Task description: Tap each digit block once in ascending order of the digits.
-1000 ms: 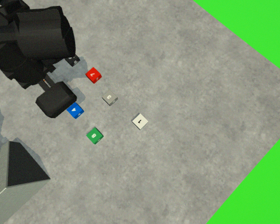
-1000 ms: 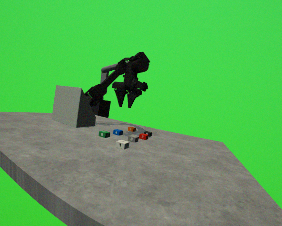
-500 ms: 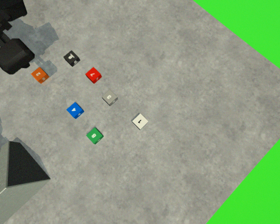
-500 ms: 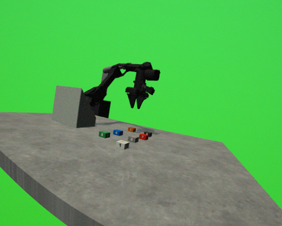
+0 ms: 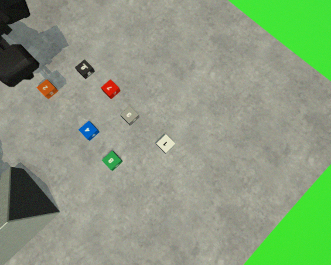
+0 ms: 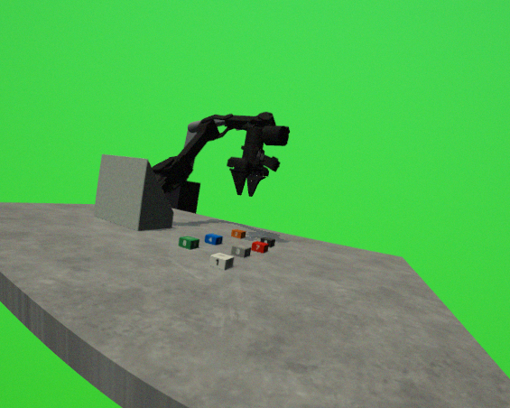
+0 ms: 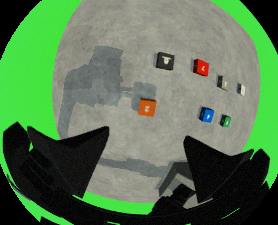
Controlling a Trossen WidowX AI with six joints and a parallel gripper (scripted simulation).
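Now: the white 1 block 13 cm ahead of my gripper tip, 30 cm to the right of it and 11 cm below it. Also, from my gripper tip: black block 10 cm ahead, 2 cm to the right, 11 cm below; then orange 2 block 11 cm below; then blue 4 block 1 cm ahead, 16 cm to the right, 11 cm below.
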